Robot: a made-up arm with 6 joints. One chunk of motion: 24 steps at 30 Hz.
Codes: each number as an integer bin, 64 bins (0 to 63) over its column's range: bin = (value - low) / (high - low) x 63, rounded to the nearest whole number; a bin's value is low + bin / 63 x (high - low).
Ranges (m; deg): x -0.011..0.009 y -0.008..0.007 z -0.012..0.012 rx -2.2..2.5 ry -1..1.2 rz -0.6..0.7
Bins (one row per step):
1: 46 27 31 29 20 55
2: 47 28 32 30 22 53
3: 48 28 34 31 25 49
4: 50 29 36 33 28 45
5: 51 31 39 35 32 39
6: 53 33 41 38 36 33
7: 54 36 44 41 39 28
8: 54 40 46 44 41 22
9: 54 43 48 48 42 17
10: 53 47 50 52 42 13
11: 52 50 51 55 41 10
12: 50 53 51 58 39 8
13: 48 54 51 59 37 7
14: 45 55 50 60 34 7
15: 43 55 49 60 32 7
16: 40 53 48 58 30 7
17: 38 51 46 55 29 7
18: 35 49 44 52 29 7
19: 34 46 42 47 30 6
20: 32 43 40 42 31 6
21: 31 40 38 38 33 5
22: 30 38 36 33 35 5
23: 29 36 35 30 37 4
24: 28 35 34 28 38 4
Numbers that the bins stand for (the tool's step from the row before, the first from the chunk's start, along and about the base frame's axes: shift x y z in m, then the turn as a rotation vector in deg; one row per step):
1: 0.00360 -0.00157 -0.00019 -0.037 -0.302 0.535
2: 0.00392 -0.00133 0.00019 0.038 -0.232 0.494
3: 0.00424 -0.00133 0.00095 0.113 -0.127 0.411
4: 0.00487 -0.00110 0.00171 0.262 -0.022 0.329
5: 0.00519 -0.00062 0.00286 0.411 0.117 0.205
6: 0.00583 -0.00014 0.00362 0.635 0.257 0.081
7: 0.00614 0.00057 0.00476 0.859 0.362 -0.022
8: 0.00614 0.00152 0.00552 1.083 0.432 -0.146
9: 0.00614 0.00224 0.00629 1.381 0.467 -0.249
10: 0.00583 0.00319 0.00705 1.679 0.467 -0.332
11: 0.00551 0.00390 0.00743 1.903 0.432 -0.394
12: 0.00487 0.00462 0.00743 2.127 0.362 -0.435
13: 0.00424 0.00486 0.00743 2.202 0.292 -0.456
14: 0.00329 0.00510 0.00705 2.276 0.187 -0.456
15: 0.00265 0.00510 0.00667 2.276 0.117 -0.456
16: 0.00170 0.00462 0.00629 2.127 0.048 -0.456
17: 0.00106 0.00414 0.00552 1.903 0.013 -0.456
18: 0.00011 0.00367 0.00476 1.679 0.013 -0.456
19: -0.00021 0.00295 0.00400 1.306 0.048 -0.476
20: -0.00084 0.00224 0.00324 0.933 0.083 -0.476
21: -0.00116 0.00152 0.00248 0.635 0.152 -0.497
22: -0.00148 0.00105 0.00171 0.262 0.222 -0.497
23: -0.00179 0.00057 0.00133 0.038 0.292 -0.517
24: -0.00211 0.00033 0.00095 -0.111 0.327 -0.517

